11 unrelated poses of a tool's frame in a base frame.
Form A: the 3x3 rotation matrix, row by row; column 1 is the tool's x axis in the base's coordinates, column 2 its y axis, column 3 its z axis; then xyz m. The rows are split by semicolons.
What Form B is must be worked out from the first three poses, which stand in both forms.
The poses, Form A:
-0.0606 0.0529 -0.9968; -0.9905 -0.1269 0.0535; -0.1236 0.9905 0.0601; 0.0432 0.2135 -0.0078
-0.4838 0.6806 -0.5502; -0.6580 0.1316 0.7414; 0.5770 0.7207 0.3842; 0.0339 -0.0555 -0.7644
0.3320 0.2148 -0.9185; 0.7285 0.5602 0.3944; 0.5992 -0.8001 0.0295; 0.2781 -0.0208 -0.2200
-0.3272 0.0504 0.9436; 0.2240 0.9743 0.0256; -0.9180 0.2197 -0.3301; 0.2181 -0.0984 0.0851
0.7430 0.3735 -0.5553; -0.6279 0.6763 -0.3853; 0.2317 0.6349 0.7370; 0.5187 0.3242 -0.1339
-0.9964 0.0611 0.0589; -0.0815 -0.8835 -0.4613; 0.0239 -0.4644 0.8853; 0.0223 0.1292 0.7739
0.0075 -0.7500 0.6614; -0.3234 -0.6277 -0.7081; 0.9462 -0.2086 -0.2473; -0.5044 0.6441 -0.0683
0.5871 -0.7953 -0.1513; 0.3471 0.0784 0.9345; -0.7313 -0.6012 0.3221; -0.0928 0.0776 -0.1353
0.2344 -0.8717 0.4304; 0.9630 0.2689 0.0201; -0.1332 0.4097 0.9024; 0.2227 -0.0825 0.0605
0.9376 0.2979 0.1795; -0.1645 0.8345 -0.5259; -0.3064 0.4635 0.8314; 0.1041 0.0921 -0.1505
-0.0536 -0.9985 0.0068; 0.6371 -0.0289 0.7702; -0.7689 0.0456 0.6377; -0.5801 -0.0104 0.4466
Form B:
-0.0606 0.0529 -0.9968 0.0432; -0.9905 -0.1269 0.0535 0.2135; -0.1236 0.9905 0.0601 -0.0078; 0 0 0 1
-0.4838 0.6806 -0.5502 0.0339; -0.6580 0.1316 0.7414 -0.0555; 0.5770 0.7207 0.3842 -0.7644; 0 0 0 1
0.3320 0.2148 -0.9185 0.2781; 0.7285 0.5602 0.3944 -0.0208; 0.5992 -0.8001 0.0295 -0.2200; 0 0 0 1
-0.3272 0.0504 0.9436 0.2181; 0.2240 0.9743 0.0256 -0.0984; -0.9180 0.2197 -0.3301 0.0851; 0 0 0 1
0.7430 0.3735 -0.5553 0.5187; -0.6279 0.6763 -0.3853 0.3242; 0.2317 0.6349 0.7370 -0.1339; 0 0 0 1
-0.9964 0.0611 0.0589 0.0223; -0.0815 -0.8835 -0.4613 0.1292; 0.0239 -0.4644 0.8853 0.7739; 0 0 0 1
0.0075 -0.7500 0.6614 -0.5044; -0.3234 -0.6277 -0.7081 0.6441; 0.9462 -0.2086 -0.2473 -0.0683; 0 0 0 1
0.5871 -0.7953 -0.1513 -0.0928; 0.3471 0.0784 0.9345 0.0776; -0.7313 -0.6012 0.3221 -0.1353; 0 0 0 1
0.2344 -0.8717 0.4304 0.2227; 0.9630 0.2689 0.0201 -0.0825; -0.1332 0.4097 0.9024 0.0605; 0 0 0 1
0.9376 0.2979 0.1795 0.1041; -0.1645 0.8345 -0.5259 0.0921; -0.3064 0.4635 0.8314 -0.1505; 0 0 0 1
-0.0536 -0.9985 0.0068 -0.5801; 0.6371 -0.0289 0.7702 -0.0104; -0.7689 0.0456 0.6377 0.4466; 0 0 0 1

